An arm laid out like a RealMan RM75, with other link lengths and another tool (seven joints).
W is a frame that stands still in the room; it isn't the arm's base.
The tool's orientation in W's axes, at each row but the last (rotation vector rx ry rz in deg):
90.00, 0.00, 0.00
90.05, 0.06, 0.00
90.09, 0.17, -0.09
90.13, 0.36, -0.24
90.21, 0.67, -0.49
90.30, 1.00, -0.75
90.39, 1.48, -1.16
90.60, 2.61, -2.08
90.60, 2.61, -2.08
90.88, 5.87, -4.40
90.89, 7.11, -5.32
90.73, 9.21, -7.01
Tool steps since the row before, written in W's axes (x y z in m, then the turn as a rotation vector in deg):
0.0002, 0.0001, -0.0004, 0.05, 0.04, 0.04
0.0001, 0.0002, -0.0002, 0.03, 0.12, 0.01
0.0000, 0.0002, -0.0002, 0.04, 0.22, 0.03
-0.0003, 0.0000, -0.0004, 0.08, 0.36, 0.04
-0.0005, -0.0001, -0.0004, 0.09, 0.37, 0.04
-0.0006, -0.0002, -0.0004, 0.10, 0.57, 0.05
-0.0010, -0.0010, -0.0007, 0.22, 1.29, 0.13
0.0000, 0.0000, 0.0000, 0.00, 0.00, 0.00
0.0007, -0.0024, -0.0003, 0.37, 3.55, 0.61
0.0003, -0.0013, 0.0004, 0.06, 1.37, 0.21
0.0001, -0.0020, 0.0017, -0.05, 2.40, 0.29
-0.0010, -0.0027, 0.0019, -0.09, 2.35, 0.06
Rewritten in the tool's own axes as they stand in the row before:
0.0002, -0.0004, -0.0001, 0.05, 0.04, -0.04
0.0001, -0.0002, -0.0002, 0.03, 0.01, -0.12
0.0000, -0.0002, -0.0002, 0.04, 0.03, -0.22
-0.0003, -0.0004, 0.0000, 0.08, 0.04, -0.36
-0.0005, -0.0004, 0.0001, 0.09, 0.04, -0.37
-0.0006, -0.0004, 0.0002, 0.10, 0.05, -0.57
-0.0010, -0.0007, 0.0010, 0.22, 0.13, -1.29
0.0000, 0.0000, 0.0000, 0.00, 0.00, 0.00
0.0007, -0.0002, 0.0024, 0.36, 0.59, -3.55
0.0002, 0.0005, 0.0013, 0.06, 0.19, -1.37
-0.0002, 0.0017, 0.0020, -0.04, 0.24, -2.41
-0.0014, 0.0017, 0.0026, -0.04, 0.01, -2.35

